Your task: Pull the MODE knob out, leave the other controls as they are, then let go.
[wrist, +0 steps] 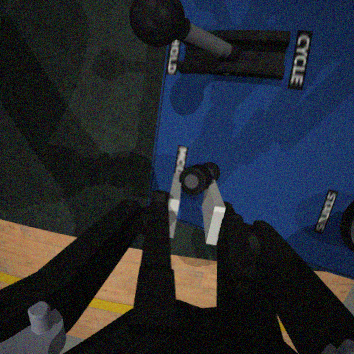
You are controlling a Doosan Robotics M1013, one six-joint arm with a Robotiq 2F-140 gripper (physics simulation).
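Frame: origin at the arm's base, x ahead, y left, z up, level; millimetres.
Seen in the pictures: gripper, fingertip midpoint: [191,189].
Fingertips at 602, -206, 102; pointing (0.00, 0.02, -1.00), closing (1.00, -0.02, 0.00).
Observation:
A point is followed by its place in that frame, as x, y, z.
The MODE knob [192,181] @[600, -188, 137] is a small dark round knob with a grey end face, standing out from the blue panel [250,135] @[651, -143, 100] beside its partly hidden MODE label [181,156] @[587, -178, 73]. A dark collar shows behind it. My gripper [191,189] @[602, -206, 102] has its two pale finger pads on either side of the knob, close against its left and right sides, and is shut on it. The exact contact of the tips is hard to see in the dim view.
The CYCLE lever [210,42] @[598, -71, 116], with a black ball end, stands out at the top, leaning toward the HOLD label [172,58] @[561, -72, 61]. A STATUS label [326,211] @[728, -198, 135] and a dark round part [349,226] @[743, -203, 152] are at the right. Wooden floor [195,285] shows below the panel.

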